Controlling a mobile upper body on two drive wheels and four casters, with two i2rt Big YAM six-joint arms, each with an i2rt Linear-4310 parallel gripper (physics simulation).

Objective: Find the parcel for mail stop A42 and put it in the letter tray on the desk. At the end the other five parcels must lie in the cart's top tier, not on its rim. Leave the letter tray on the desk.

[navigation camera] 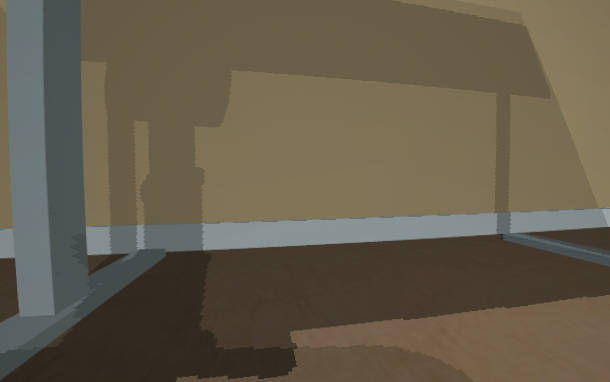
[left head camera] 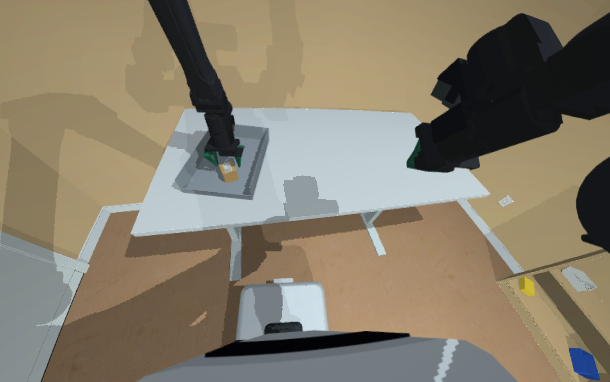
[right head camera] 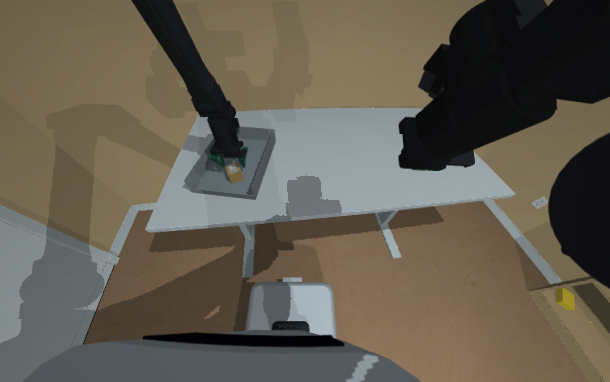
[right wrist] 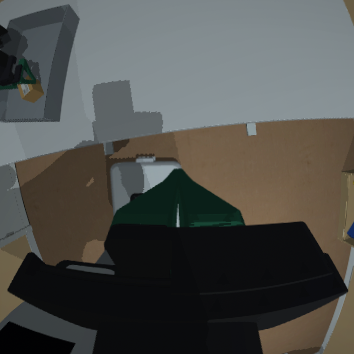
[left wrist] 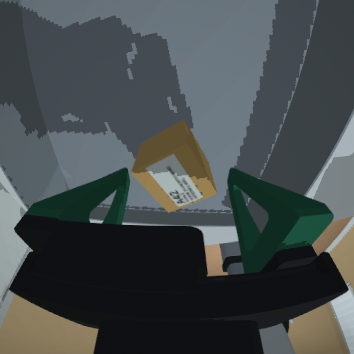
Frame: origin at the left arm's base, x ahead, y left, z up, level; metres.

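Seen in the pictures: left gripper, between the fingertips: [left head camera: 228,165] [right head camera: 234,167] [right wrist: 25,83] [left wrist: 178,174]; right gripper, between the fingertips: [left head camera: 407,164] [right head camera: 400,162] [right wrist: 177,175].
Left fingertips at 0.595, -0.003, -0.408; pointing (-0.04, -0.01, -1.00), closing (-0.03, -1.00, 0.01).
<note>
A point is followed by its place in that frame, as x, y, z.
The small brown parcel [left head camera: 229,172] @(0.562, -0.013, -0.409) [right head camera: 234,172] @(0.566, -0.012, -0.409) [left wrist: 172,165] @(0.604, 0.001, -0.407) [right wrist: 32,92] @(0.567, -0.024, -0.420) carries a white label reading A42. It is tilted and turned, within the grey letter tray [left head camera: 259,165] @(0.617, -0.115, -0.422) [right head camera: 265,167] @(0.632, -0.117, -0.445) [right wrist: 62,65] @(0.643, -0.118, -0.436) at the left of the desk [left head camera: 350,150] @(0.789, -0.544, -0.460) [right head camera: 350,150] @(0.778, -0.504, -0.460) [right wrist: 200,60] @(0.633, -0.524, -0.460). My left gripper [left head camera: 228,164] @(0.595, -0.003, -0.408) [right head camera: 232,164] @(0.595, -0.003, -0.408) [left wrist: 178,174] @(0.595, -0.003, -0.408) is open over the tray, its green fingers apart on either side of the parcel and not gripping it. Whether the parcel touches the tray floor is hard to tell. My right gripper [left head camera: 410,165] @(0.345, -0.454, -0.137) [right wrist: 177,175] @(0.345, -0.454, -0.137) is shut and empty, above the desk's right part.
The cart's tan top tier [left head camera: 526,320] @(-0.120, -2.273, -1.375) [right head camera: 557,327] @(-0.054, -2.264, -1.372) shows at the lower right, with a yellow parcel [left head camera: 526,286] @(0.125, -2.349, -1.265) [right head camera: 565,299] @(0.122, -2.355, -1.265), a white parcel [left head camera: 578,279] @(0.099, -2.328, -0.899) and a blue parcel [left head camera: 584,363] @(-0.426, -2.395, -1.236) [right wrist: 351,231] @(-0.442, -2.381, -1.261). The navigation camera shows a desk leg [navigation camera: 30,150] @(0.699, 0.162, -1.139) at the left.
</note>
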